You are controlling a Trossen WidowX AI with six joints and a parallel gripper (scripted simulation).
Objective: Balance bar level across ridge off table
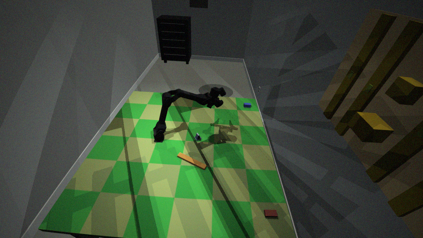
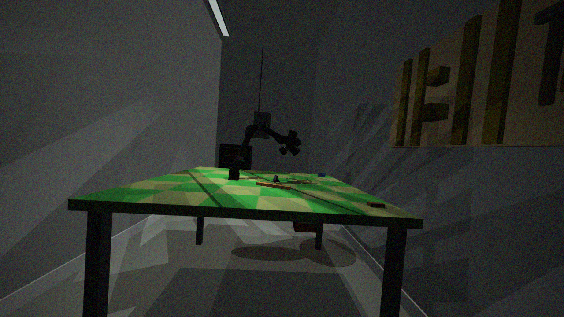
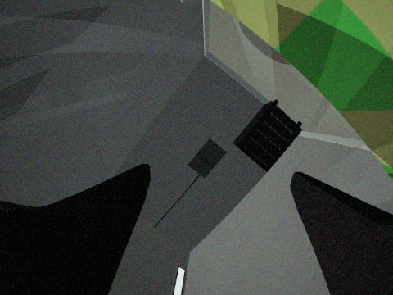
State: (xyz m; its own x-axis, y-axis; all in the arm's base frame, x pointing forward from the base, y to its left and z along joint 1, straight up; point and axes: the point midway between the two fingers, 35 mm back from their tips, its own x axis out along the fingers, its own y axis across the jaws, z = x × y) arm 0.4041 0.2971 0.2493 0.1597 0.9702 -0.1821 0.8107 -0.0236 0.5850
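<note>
Right now the orange bar is 510 mm to the right of my gripper tip, 230 mm below it and 140 mm behind it. Round my gripper tip: flat red block: 830 mm to the right, 330 mm ahead, 230 mm below; then small blue block: 330 mm ahead, 230 mm below, 170 mm to the left.
</note>
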